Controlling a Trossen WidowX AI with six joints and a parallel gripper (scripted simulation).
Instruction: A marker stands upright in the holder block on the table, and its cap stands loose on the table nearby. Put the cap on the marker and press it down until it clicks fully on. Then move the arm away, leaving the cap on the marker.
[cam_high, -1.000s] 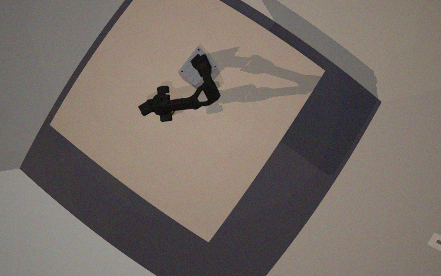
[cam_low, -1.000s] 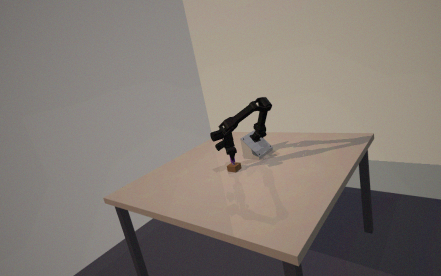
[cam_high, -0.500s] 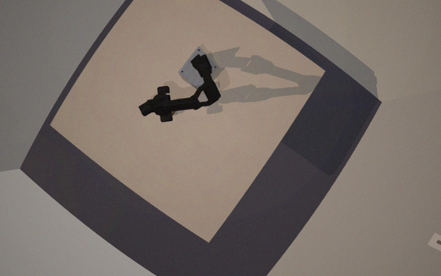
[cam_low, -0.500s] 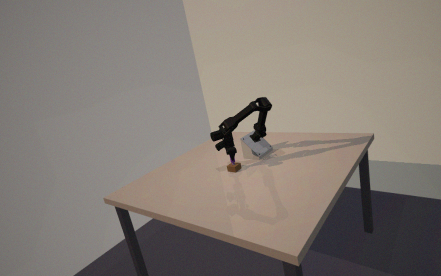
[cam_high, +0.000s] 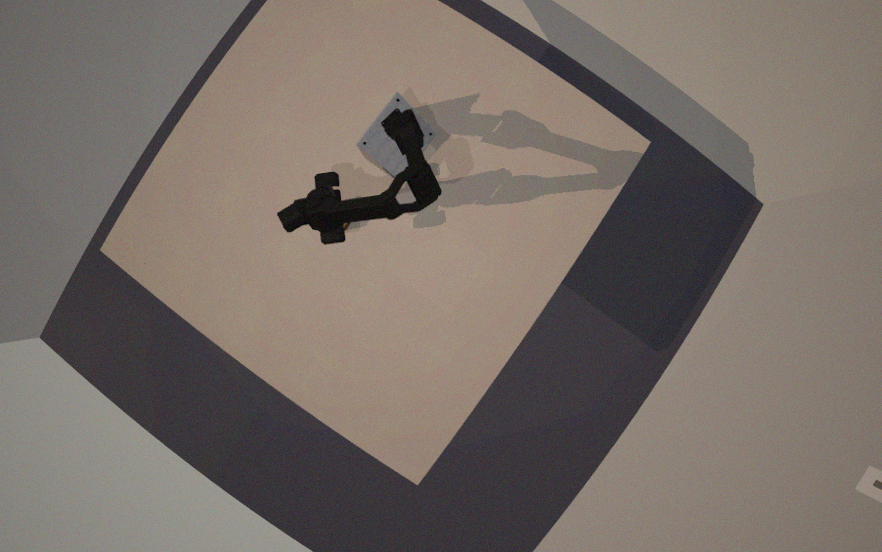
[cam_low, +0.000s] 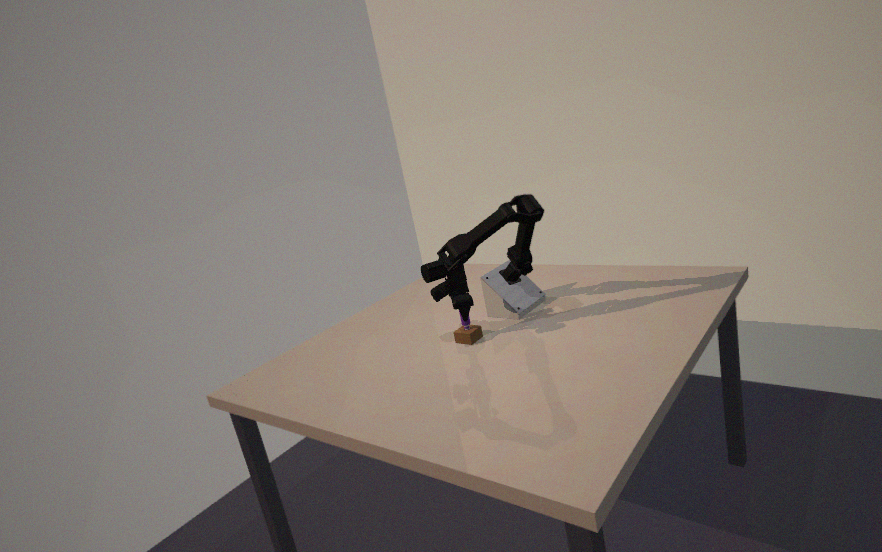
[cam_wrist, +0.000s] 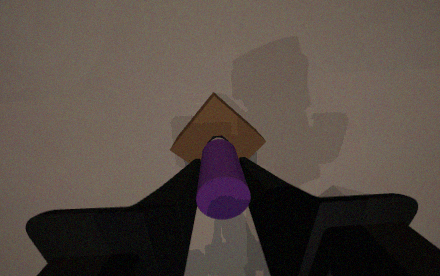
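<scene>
Right now the purple cap is 1 cm above my gripper tip. From my gripper tip the other things lie so: brown holder block: 5 cm below.
</scene>
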